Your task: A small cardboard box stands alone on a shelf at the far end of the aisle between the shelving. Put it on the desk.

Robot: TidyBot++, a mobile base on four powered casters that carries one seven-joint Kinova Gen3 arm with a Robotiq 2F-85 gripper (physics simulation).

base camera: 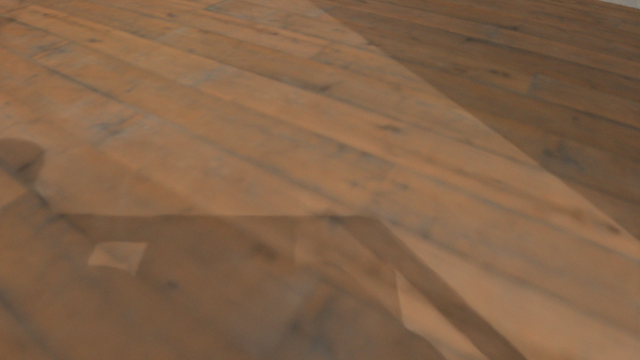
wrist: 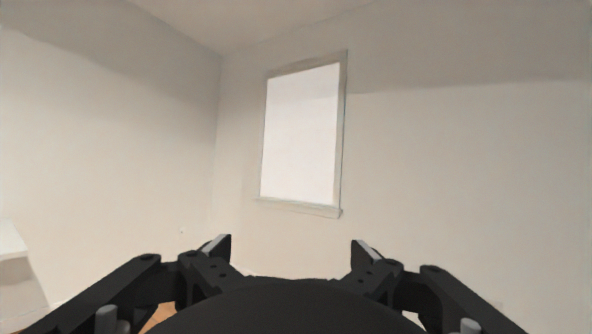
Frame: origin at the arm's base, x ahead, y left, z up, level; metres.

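Seen in the pictures: gripper, fingertip midpoint: (wrist: 291, 250).
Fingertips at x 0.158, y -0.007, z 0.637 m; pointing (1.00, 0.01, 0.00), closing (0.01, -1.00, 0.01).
A point is followed by its place in that frame.
My gripper (wrist: 291, 250) {x 0.158, y -0.007, z 0.637 m} is open in the wrist view, its two fingers wide apart at the bottom, with the wall behind and no object between them. The small cardboard box and the shelving do not show in either view. A white piece of furniture (wrist: 12, 242) shows in part at the left edge of the wrist view; I cannot tell whether it is the desk.
A window (wrist: 301, 135) {x 1.881, y -0.053, z 1.031 m} is set in the pale wall (wrist: 465, 165) {x 1.265, y -1.031, z 0.800 m}, right of a room corner. A patch of wooden floor (wrist: 161, 316) {x 1.573, y 0.887, z -0.397 m} shows low at the left. In the base camera view, the plank floor (base camera: 280, 130) {x 0.587, y 0.065, z -0.397 m} carries shadows. A pale edge shows at the top right.
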